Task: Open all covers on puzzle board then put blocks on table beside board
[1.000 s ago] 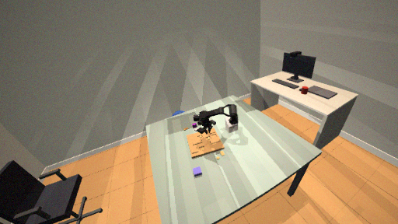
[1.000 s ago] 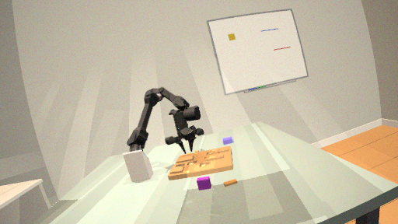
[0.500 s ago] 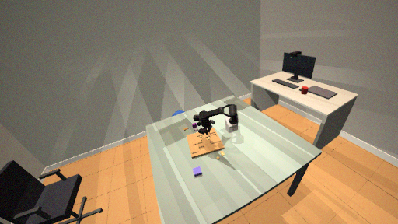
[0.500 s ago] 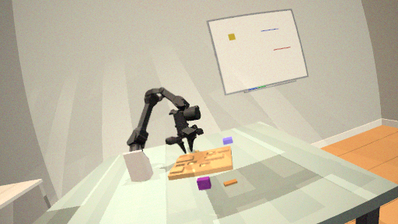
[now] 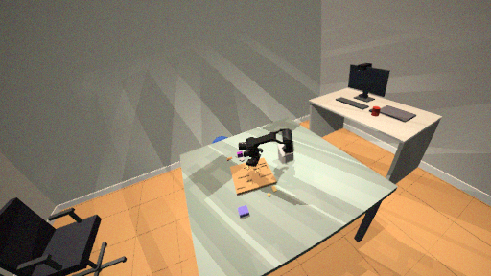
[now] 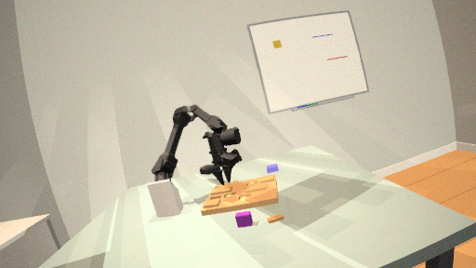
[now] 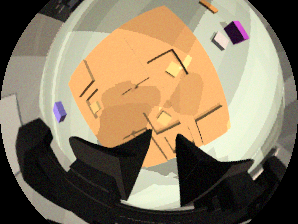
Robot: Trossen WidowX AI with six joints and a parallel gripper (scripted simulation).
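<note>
My gripper tip is now 5 cm short of the wooden puzzle board and 5 cm above it. From my gripper tip the other things lie so: violet block (27 cm ahead, 25 cm to the left, 6 cm below); then small yellow piece (22 cm to the left, 7 cm below).
</note>
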